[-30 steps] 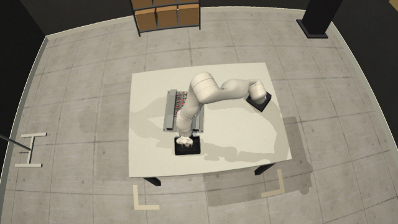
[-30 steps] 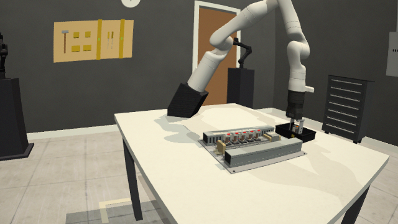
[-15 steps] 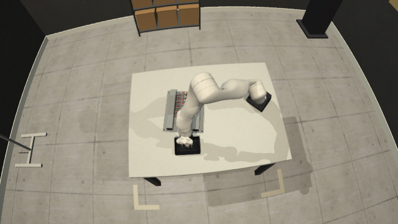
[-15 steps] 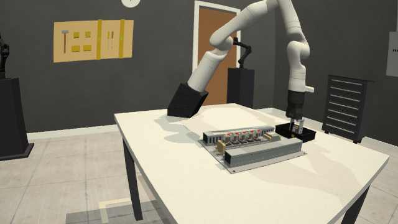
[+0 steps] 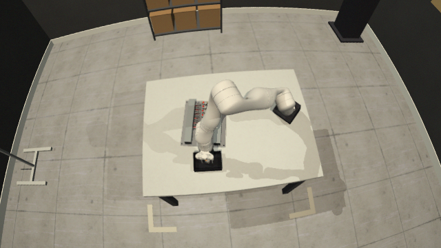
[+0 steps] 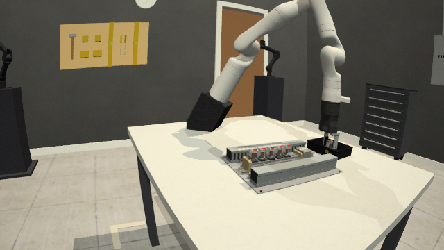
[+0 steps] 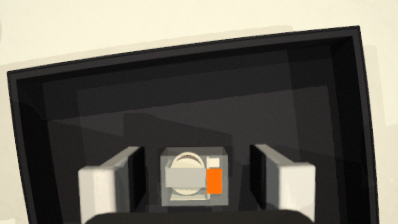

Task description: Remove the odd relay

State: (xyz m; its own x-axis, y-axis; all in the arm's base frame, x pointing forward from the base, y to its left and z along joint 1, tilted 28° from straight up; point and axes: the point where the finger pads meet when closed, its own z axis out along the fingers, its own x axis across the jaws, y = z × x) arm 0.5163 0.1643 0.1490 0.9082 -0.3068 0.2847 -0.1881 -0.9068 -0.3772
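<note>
My hand is 10 mm above the clear relay. From my hand the other things lie so: black parts tray: 20 mm below; relay panel: 260 mm to the right, 20 mm behind, 10 mm below.
</note>
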